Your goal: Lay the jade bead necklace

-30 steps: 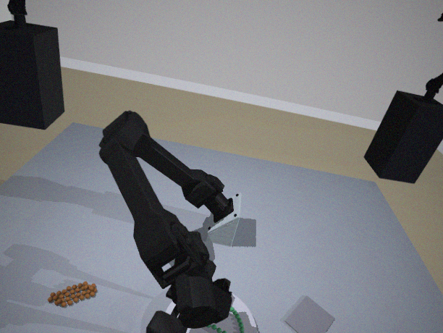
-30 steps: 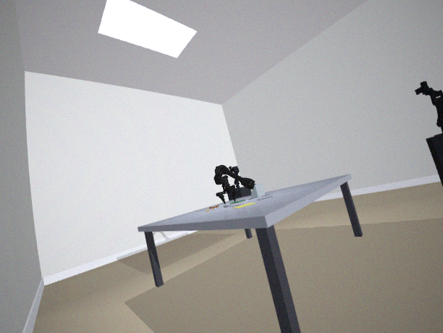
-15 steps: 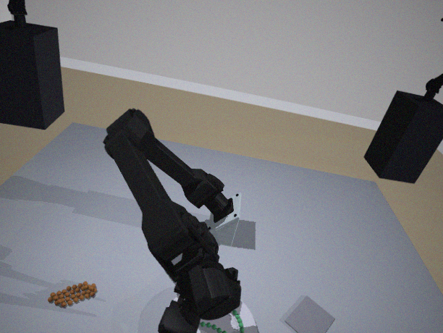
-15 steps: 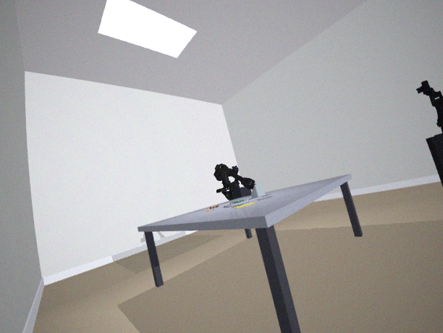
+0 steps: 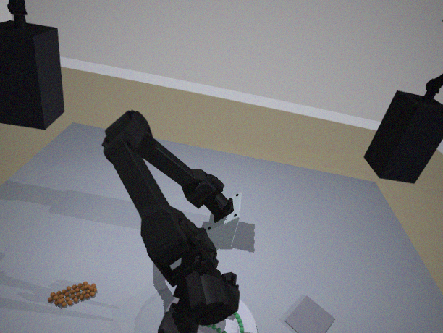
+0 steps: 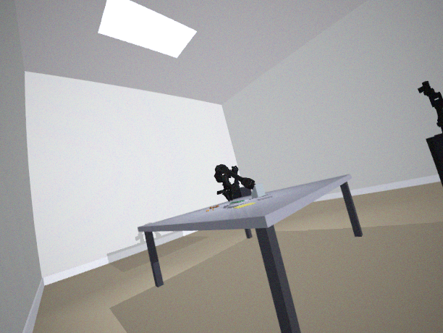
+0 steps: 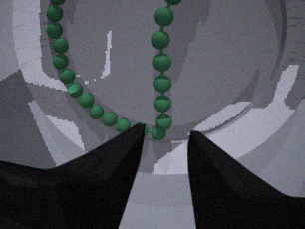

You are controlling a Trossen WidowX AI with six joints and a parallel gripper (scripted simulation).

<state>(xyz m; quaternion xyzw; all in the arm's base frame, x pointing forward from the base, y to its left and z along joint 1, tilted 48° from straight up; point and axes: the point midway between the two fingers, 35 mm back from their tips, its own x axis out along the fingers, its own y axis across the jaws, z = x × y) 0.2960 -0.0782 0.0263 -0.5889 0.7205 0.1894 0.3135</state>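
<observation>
The round bead board lies 5 cm to the left of my gripper tip and 2 cm below it. Also, from my gripper tip: yellow strip (28 cm to the left, 20 cm ahead, 3 cm below); flat grey square (29 cm to the left, 4 cm behind, 3 cm below).
</observation>
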